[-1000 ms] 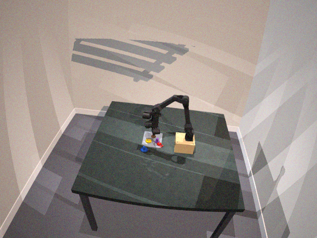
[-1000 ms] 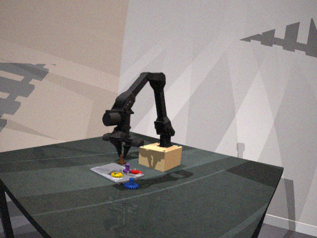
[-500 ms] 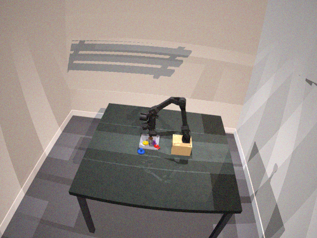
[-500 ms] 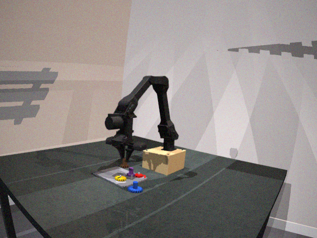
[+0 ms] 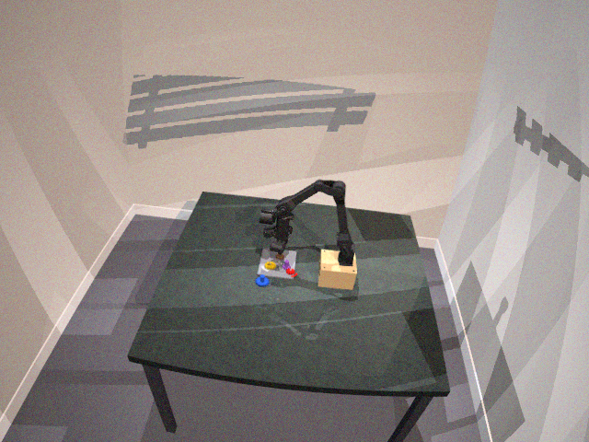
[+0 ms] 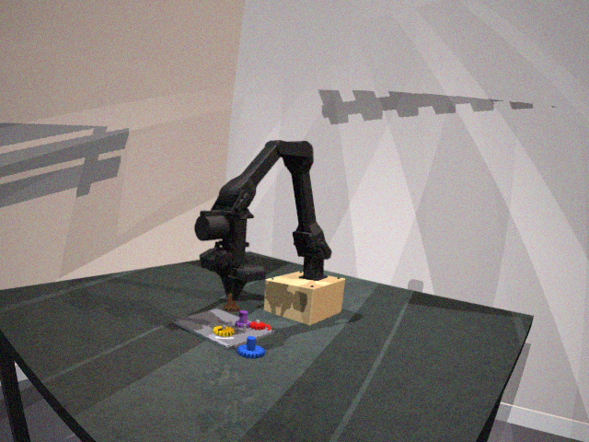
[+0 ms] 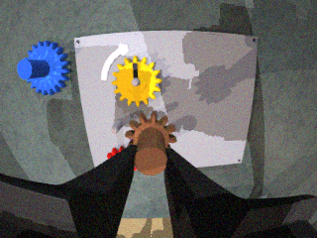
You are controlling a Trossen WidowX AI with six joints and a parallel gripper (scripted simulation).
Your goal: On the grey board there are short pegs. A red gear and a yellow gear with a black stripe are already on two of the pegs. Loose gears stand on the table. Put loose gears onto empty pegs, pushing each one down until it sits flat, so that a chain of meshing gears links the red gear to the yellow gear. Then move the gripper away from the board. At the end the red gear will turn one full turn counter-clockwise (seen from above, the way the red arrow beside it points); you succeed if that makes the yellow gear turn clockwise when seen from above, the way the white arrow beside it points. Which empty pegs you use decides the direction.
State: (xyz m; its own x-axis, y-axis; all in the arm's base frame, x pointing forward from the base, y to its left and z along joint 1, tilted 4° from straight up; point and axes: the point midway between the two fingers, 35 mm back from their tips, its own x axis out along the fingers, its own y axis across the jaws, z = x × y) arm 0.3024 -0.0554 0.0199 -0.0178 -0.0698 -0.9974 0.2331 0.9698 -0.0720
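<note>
Right now my gripper tip is 6 cm above the purple gear, 3 cm past it and 1 cm to the right of it. From my gripper tip the other things lie so: red gear: 7 cm below, 5 cm behind, 4 cm to the left; then brown gear: 1 cm below; then yellow gear: 7 cm below, 4 cm ahead, 1 cm to the left.
</note>
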